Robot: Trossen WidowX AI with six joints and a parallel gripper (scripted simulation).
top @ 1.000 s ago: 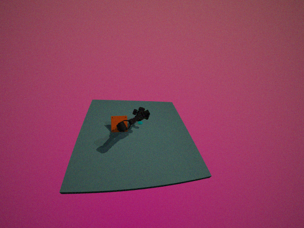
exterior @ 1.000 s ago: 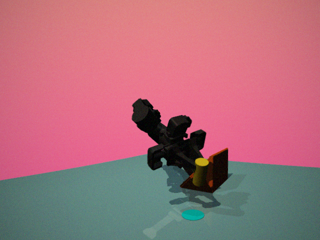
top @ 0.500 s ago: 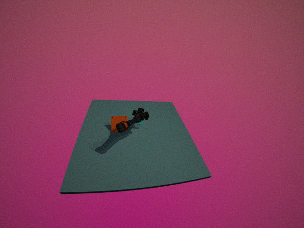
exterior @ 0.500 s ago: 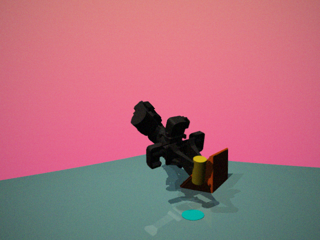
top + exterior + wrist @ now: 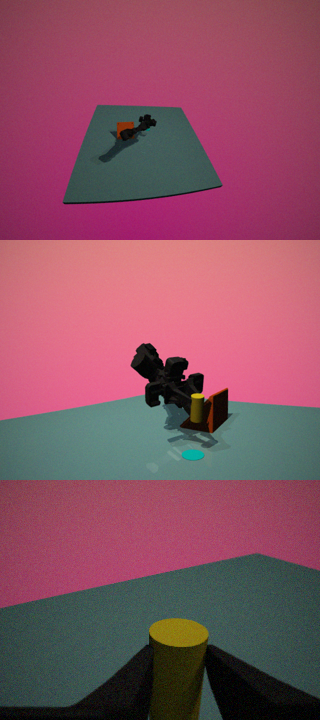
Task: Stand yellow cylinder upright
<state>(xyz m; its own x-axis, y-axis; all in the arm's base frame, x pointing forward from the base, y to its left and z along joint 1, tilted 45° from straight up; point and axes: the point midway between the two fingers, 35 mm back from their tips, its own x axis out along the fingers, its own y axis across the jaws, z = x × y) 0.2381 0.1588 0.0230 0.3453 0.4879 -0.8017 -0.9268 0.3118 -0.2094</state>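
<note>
My gripper tip is 15 cm above the cyan circle and 1 cm to the left of it. The rest, counted from my gripper tip: yellow cylinder: 2 cm below.
</note>
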